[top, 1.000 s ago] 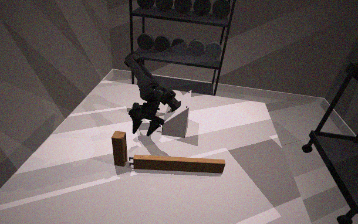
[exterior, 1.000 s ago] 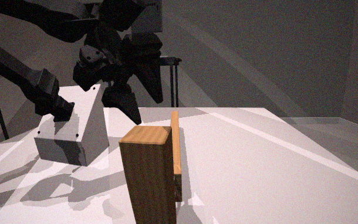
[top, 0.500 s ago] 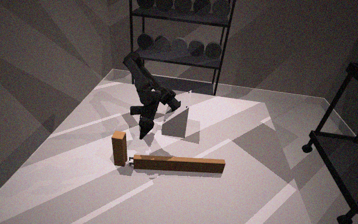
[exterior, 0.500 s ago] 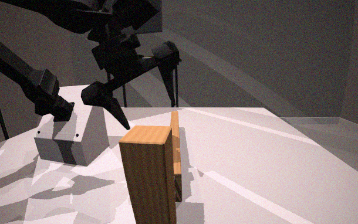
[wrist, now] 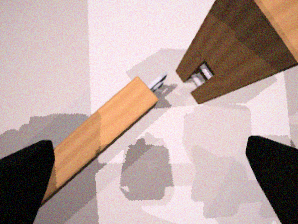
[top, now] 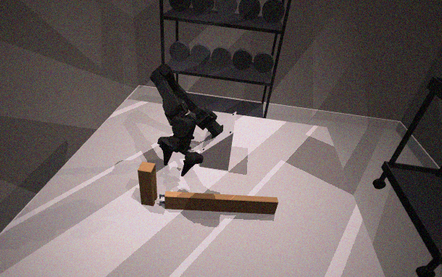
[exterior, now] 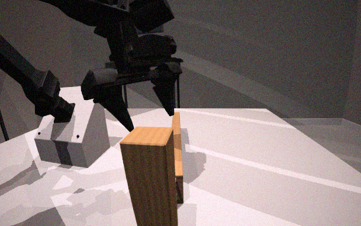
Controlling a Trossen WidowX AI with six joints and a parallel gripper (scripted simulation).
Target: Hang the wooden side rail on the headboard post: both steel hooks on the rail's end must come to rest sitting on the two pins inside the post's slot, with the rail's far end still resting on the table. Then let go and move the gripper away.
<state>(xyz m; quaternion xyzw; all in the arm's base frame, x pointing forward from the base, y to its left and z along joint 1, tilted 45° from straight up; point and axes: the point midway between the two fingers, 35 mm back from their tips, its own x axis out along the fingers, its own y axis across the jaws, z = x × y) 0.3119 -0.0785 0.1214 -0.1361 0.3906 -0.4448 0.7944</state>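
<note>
The headboard post is 9 cm to the right of my gripper tip, 8 cm below it and 1 cm ahead of it.
</note>
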